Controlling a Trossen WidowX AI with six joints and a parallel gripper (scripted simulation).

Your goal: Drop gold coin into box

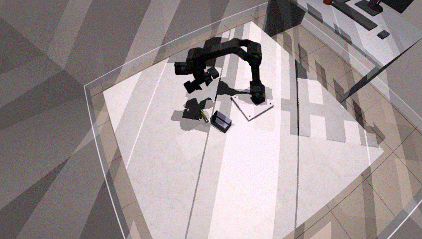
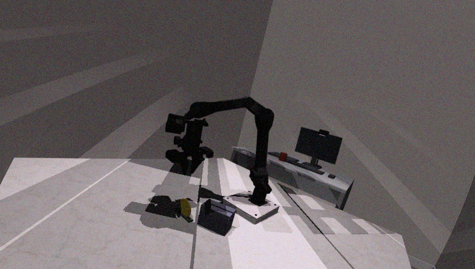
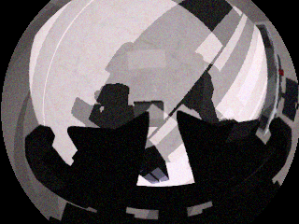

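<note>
Now: the thin gold coin 11 cm to the left of my gripper tip, 7 cm below it and 7 cm ahead of it.
</note>
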